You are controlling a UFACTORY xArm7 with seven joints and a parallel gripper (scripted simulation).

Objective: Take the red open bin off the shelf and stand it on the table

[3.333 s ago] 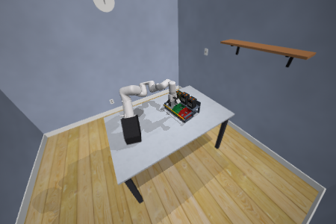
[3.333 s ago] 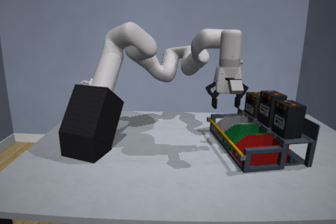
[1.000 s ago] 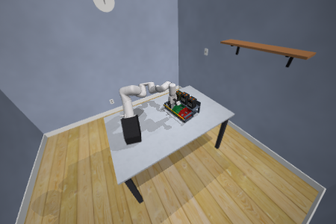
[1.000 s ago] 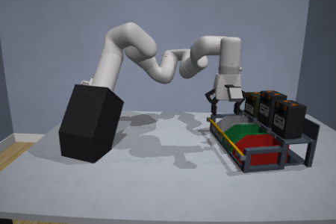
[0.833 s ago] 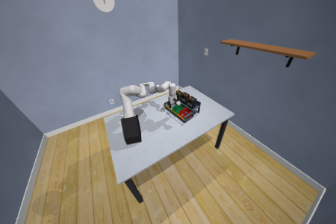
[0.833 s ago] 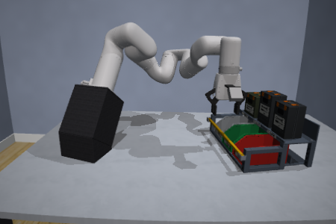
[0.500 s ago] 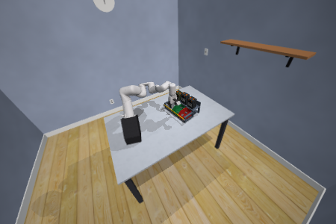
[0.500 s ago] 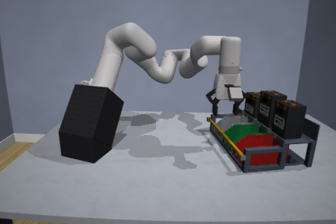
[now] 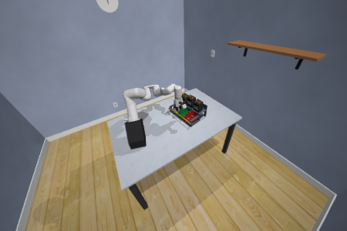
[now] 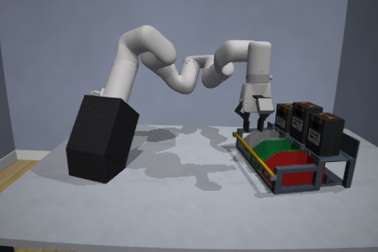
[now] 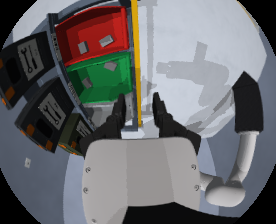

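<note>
Now: the yellow bar 10 cm below my hand. The rest, counted from my hand: green bin: 12 cm below, 10 cm ahead, 1 cm to the left; red open bin: 12 cm below, 12 cm ahead, 10 cm to the right; grey bin: 13 cm to the left, 12 cm below, 9 cm ahead.
</note>
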